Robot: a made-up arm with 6 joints. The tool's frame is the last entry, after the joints.
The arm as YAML. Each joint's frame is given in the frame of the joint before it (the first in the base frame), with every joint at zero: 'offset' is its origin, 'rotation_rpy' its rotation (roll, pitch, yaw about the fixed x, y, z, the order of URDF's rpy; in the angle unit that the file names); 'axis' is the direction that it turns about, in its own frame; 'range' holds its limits. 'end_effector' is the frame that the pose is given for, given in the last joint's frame.
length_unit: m
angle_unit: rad
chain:
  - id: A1
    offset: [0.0, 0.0, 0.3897]
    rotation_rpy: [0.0, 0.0, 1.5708]
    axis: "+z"
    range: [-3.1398, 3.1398]
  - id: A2
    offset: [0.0, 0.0, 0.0]
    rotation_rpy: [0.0, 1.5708, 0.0]
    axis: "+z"
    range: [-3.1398, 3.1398]
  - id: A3
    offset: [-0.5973, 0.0, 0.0]
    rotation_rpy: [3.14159, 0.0, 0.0]
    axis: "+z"
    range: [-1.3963, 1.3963]
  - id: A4
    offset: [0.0, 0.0, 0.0]
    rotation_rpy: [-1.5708, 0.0, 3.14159]
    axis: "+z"
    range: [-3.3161, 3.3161]
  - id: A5
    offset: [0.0, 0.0, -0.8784]
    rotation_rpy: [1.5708, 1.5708, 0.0]
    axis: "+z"
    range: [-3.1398, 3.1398]
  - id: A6
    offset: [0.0, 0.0, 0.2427]
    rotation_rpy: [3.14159, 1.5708, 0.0]
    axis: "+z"
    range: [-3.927, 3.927]
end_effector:
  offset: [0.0, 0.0, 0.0]
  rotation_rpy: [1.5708, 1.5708, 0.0]
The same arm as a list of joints. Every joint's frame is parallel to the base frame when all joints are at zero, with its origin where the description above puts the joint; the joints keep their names.
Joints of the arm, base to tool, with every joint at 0 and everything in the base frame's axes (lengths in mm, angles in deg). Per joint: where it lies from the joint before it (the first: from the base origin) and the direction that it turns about. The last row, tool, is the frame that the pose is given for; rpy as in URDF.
A1: axis 0 0 1 offset 0.0 0.0 389.7
A2: axis 0 1 0 offset 0.0 0.0 0.0
A3: axis 0 -1 0 offset 0.0 0.0 597.3
A4: axis -1 0 0 offset 0.0 0.0 0.0
A5: axis 0 -1 0 offset 878.4 0.0 0.0
A6: axis -1 0 0 offset 0.0 -242.7 0.0
tool: offset 0.0 0.0 0.0 rpy 0.00 0.00 0.00
Joint limits (deg, base to tool): -179.90..179.90 -179.90..179.90 -80.00..80.00 -190.00..190.00 -179.90..179.90 -225.00..225.00

